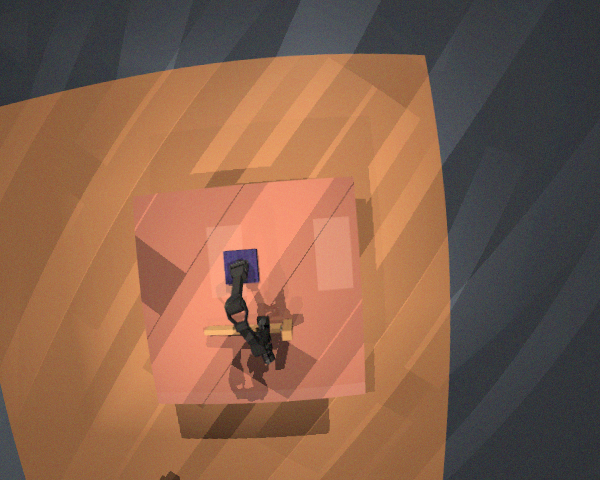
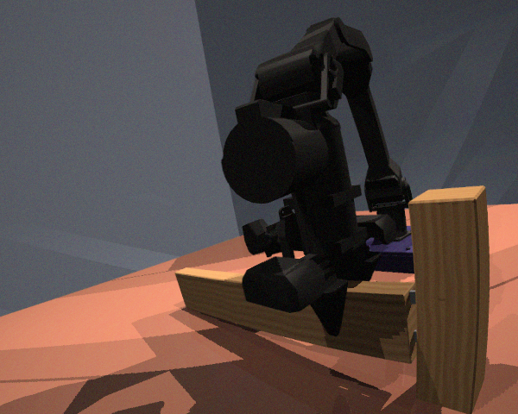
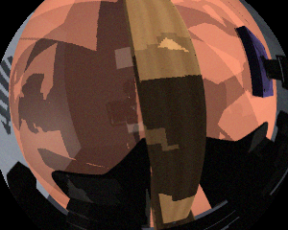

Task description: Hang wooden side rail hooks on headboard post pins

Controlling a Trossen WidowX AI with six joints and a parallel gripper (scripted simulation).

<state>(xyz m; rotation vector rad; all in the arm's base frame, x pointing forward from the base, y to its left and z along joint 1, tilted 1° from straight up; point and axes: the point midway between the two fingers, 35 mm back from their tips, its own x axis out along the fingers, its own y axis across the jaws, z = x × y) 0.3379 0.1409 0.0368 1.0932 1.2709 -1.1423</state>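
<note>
Now: gripper tip 12 cm to the right of the headboard post, 4 cm below it and 1 cm past it.
</note>
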